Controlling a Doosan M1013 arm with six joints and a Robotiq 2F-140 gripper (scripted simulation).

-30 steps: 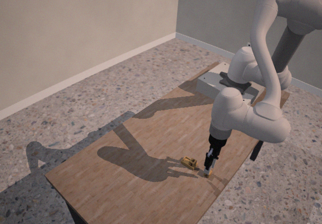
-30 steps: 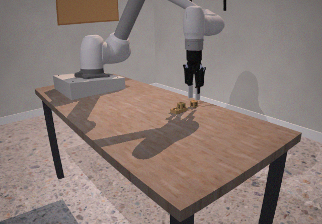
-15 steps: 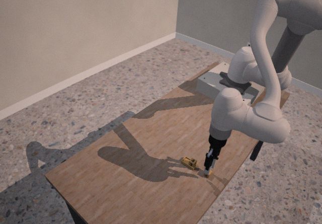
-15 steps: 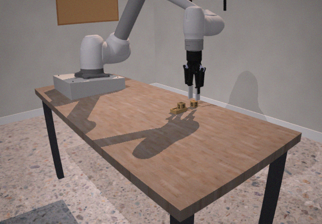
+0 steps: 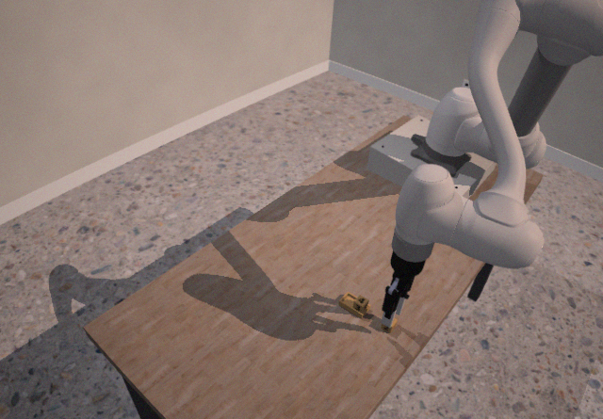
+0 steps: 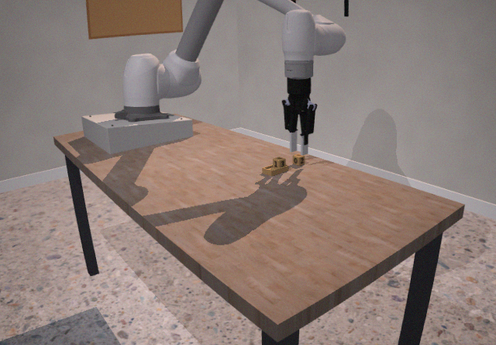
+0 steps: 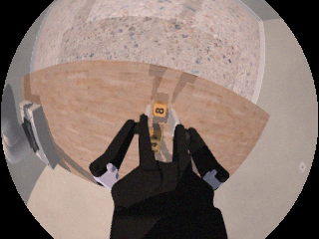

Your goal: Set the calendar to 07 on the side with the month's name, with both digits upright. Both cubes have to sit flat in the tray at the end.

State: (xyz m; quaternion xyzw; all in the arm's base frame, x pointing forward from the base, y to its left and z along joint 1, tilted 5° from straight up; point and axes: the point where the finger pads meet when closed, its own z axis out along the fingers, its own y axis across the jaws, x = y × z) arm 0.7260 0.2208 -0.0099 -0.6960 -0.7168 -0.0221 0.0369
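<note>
My gripper is now 110 mm to the left of the tray and 60 mm above it.
</note>
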